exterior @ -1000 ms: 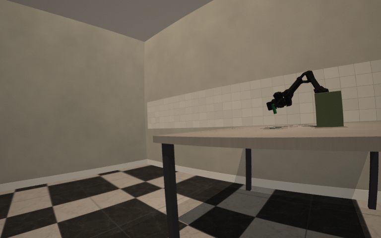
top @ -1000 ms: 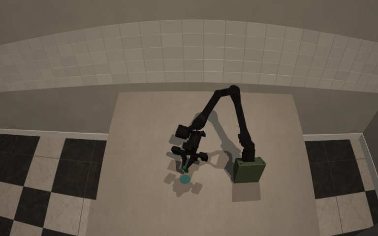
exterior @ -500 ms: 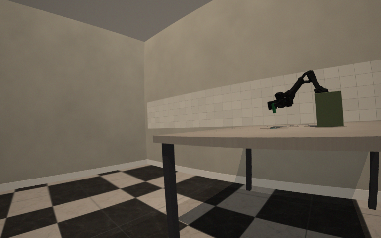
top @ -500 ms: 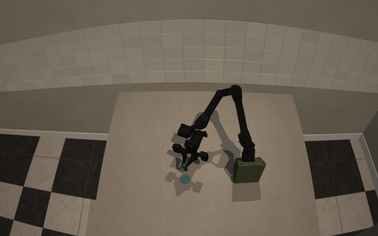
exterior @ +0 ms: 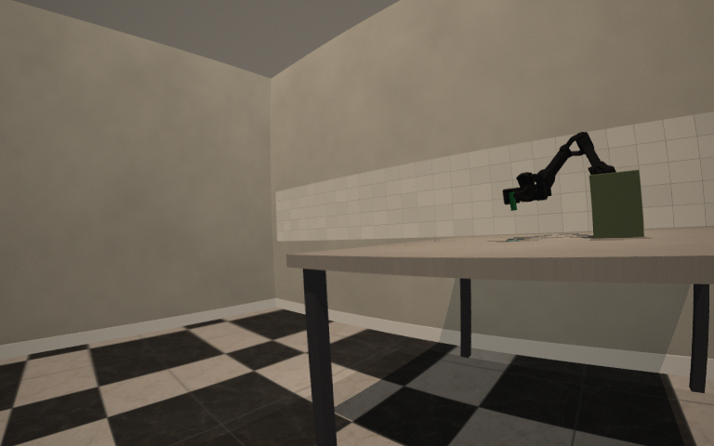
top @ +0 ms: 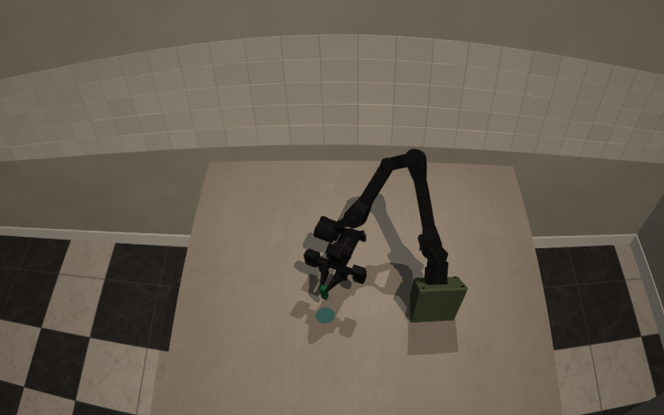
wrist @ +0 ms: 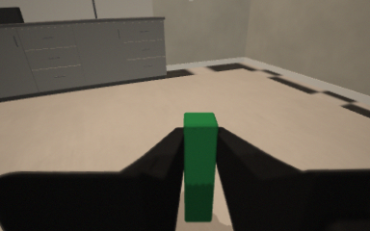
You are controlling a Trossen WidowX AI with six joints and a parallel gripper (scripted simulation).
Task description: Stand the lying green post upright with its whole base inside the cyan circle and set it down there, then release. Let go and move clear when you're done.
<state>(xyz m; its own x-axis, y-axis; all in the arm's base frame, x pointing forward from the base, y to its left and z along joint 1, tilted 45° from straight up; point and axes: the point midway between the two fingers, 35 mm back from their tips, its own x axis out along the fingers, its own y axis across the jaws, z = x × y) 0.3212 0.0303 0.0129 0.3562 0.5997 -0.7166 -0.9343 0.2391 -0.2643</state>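
Now: hand 170 mm above the cyan circle, 30 mm to the right of it and 10 mm short of it. Round my hand: green post (30 mm to the left, 20 mm below, 10 mm ahead).
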